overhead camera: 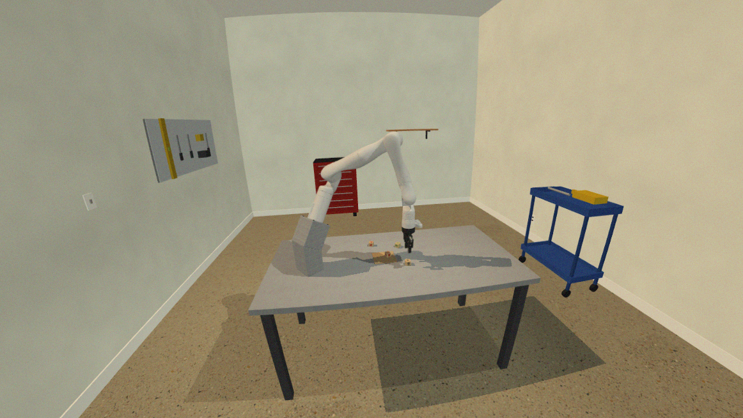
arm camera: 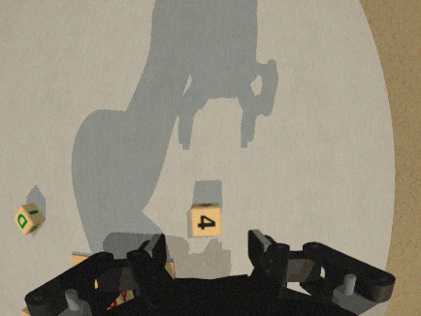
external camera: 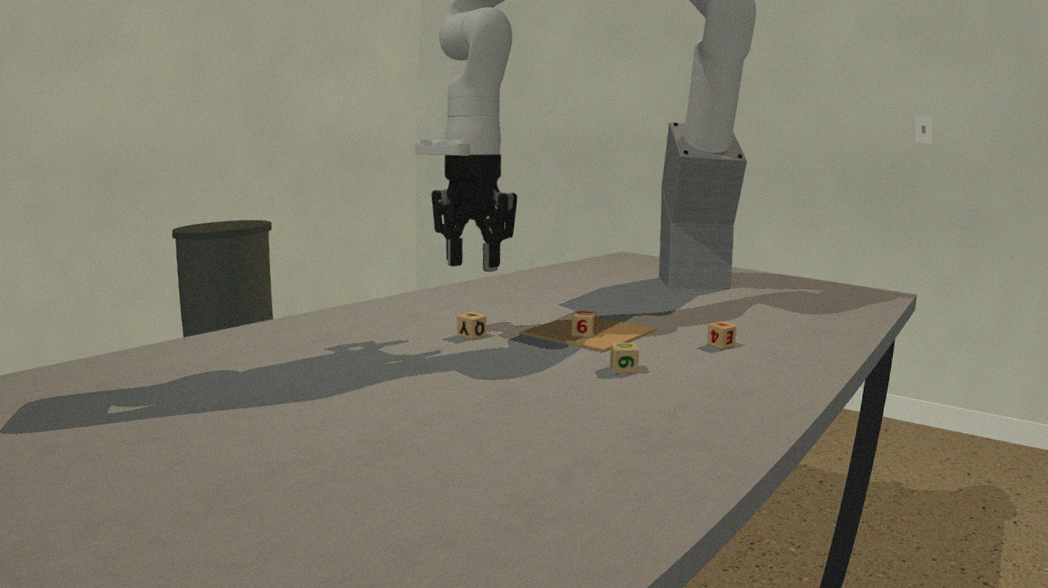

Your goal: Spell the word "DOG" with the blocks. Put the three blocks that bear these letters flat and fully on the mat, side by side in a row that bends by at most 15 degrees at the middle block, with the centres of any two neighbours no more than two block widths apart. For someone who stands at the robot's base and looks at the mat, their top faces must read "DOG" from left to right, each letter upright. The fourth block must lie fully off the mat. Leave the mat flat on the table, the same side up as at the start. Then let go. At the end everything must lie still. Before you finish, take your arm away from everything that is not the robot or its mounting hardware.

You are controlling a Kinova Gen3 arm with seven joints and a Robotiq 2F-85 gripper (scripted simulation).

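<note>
The G block lies 9 cm below my hand. Also, from my hand: O block: 11 cm behind, 10 cm to the left, 9 cm below; tan mat: 14 cm behind, 11 cm below, 10 cm to the left; D block: 24 cm to the left, 9 cm below, 3 cm behind.
</note>
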